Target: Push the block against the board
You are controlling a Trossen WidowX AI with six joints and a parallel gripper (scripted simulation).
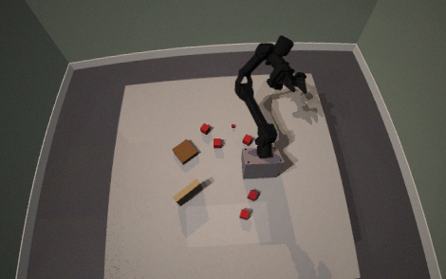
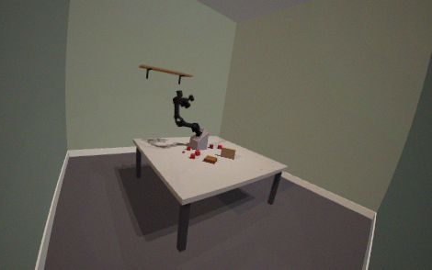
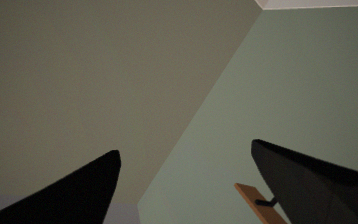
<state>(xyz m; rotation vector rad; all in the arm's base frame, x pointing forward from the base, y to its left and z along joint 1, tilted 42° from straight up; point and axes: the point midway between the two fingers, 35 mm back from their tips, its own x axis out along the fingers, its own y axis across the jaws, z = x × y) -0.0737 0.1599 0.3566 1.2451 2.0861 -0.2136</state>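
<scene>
The flat tan wooden piece is 51 cm ahead of my gripper tip, 48 cm below it and 20 cm to the left of it. From my gripper tip the other things lie so: brown square block 52 cm ahead, 51 cm below, 5 cm to the right.
</scene>
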